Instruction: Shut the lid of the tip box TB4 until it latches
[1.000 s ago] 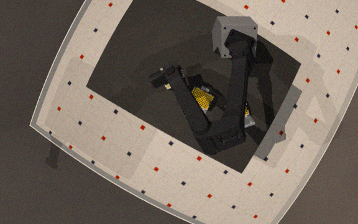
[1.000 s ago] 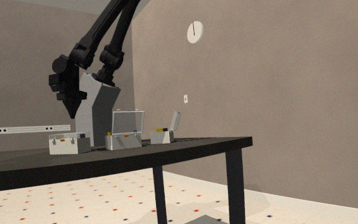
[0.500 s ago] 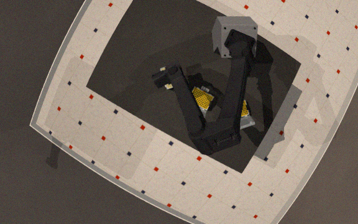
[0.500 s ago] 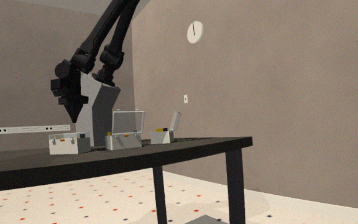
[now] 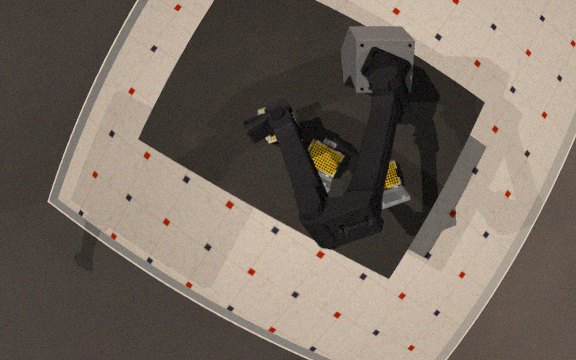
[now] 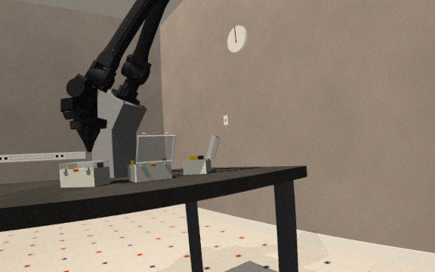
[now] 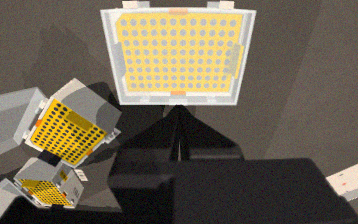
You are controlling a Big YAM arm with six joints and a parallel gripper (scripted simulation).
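The lid is 2 cm ahead of my hand, 2 cm to the right of it and 5 cm below it.
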